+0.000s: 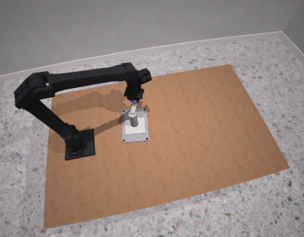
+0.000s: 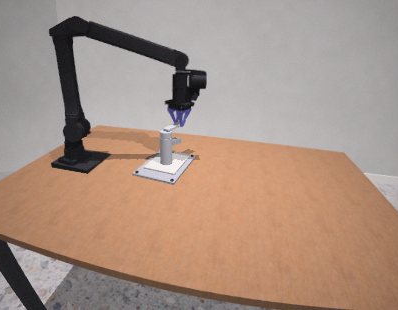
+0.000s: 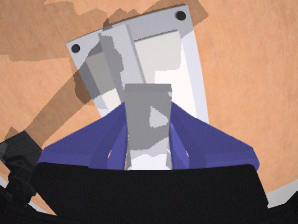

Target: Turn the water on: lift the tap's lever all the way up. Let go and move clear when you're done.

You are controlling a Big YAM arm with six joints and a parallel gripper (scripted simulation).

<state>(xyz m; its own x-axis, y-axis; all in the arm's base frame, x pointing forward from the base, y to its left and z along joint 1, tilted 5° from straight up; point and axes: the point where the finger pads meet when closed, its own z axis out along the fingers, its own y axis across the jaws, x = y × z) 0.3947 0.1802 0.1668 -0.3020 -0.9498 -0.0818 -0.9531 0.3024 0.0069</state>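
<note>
Now: the lever 3 cm to the right of my hand and 1 cm behind it. From my hand the other things lie so: tap 6 cm below, 5 cm to the right, 2 cm behind.
</note>
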